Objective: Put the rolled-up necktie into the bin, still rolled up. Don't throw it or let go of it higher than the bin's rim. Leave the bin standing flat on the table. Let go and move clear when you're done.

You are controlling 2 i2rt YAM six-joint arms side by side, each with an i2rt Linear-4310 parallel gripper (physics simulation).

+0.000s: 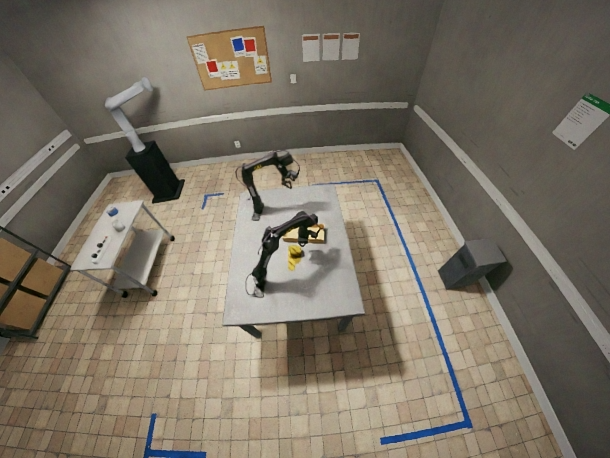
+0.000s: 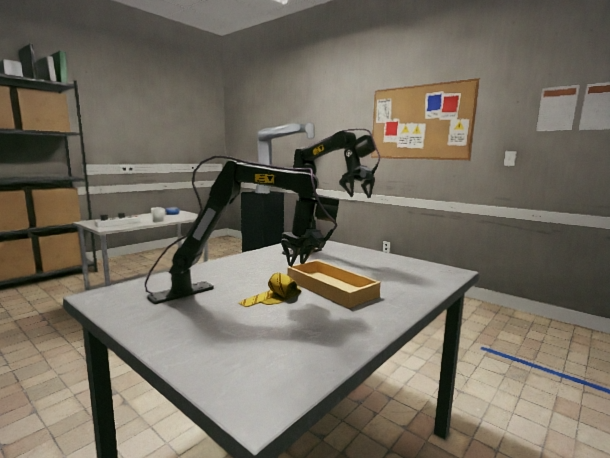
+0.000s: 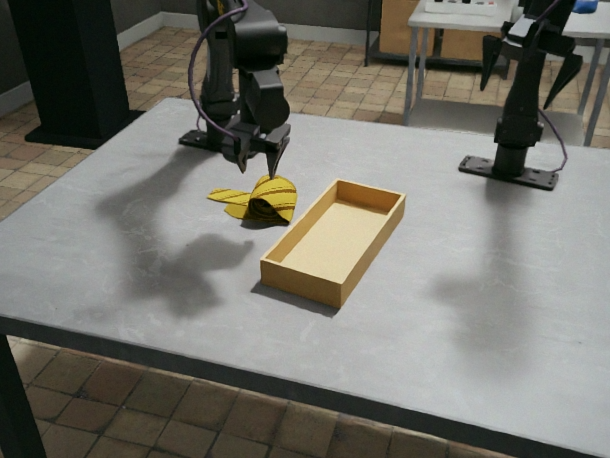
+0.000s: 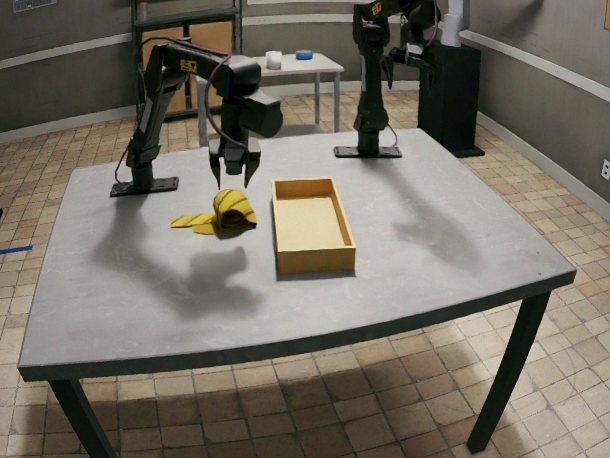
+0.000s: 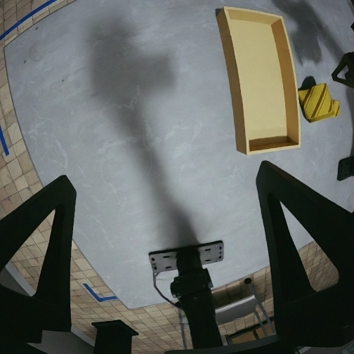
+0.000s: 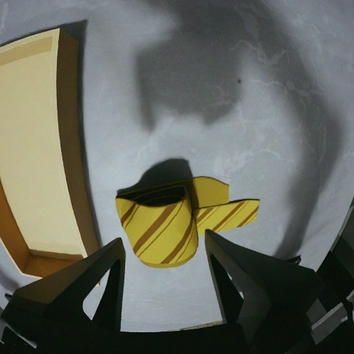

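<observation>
The rolled-up necktie [image 1: 295, 251] [image 2: 283, 286] [image 3: 276, 196] [image 4: 234, 207] [image 5: 317, 102] [image 6: 162, 227], yellow with brown stripes, rests on the table with a loose tail out to one side. The bin, a shallow tan box [image 2: 350, 299] [image 3: 305, 286] [image 4: 315, 261] [image 5: 235, 85] [image 6: 72, 145], stands flat beside it. My right gripper [image 2: 296, 264] [image 3: 257, 174] [image 4: 233, 187] [image 6: 163, 241] is partly open and empty, pointing down above the roll. My left gripper [image 2: 358, 195] [image 3: 514, 99] [image 4: 410, 89] [image 5: 159, 176] is wide open and empty, high above the table, away from the roll.
The grey table [image 1: 300, 305] [image 2: 210, 375] [image 3: 150, 310] [image 4: 125, 340] carries both arm bases. A white cart [image 1: 107, 235] and a black pedestal with a pale arm [image 1: 155, 170] stand beyond it. A grey cabinet [image 1: 470, 265] stands by the wall.
</observation>
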